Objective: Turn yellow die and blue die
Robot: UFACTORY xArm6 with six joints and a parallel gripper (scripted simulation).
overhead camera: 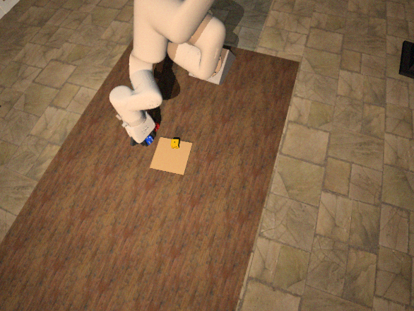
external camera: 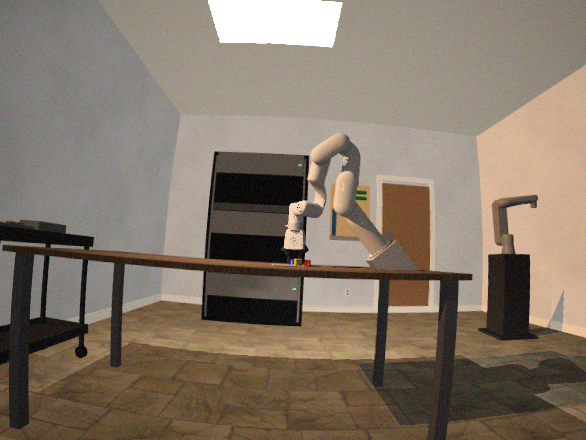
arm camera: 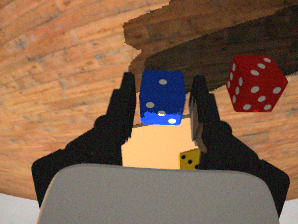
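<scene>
My gripper is now 10 mm above the blue die. The rest, counted from my hand: yellow die: 30 mm behind, 120 mm to the left, 10 mm below; then red die: 70 mm behind, 10 mm to the right, 10 mm below; then tan mat: 20 mm ahead, 120 mm to the left, 20 mm below.
</scene>
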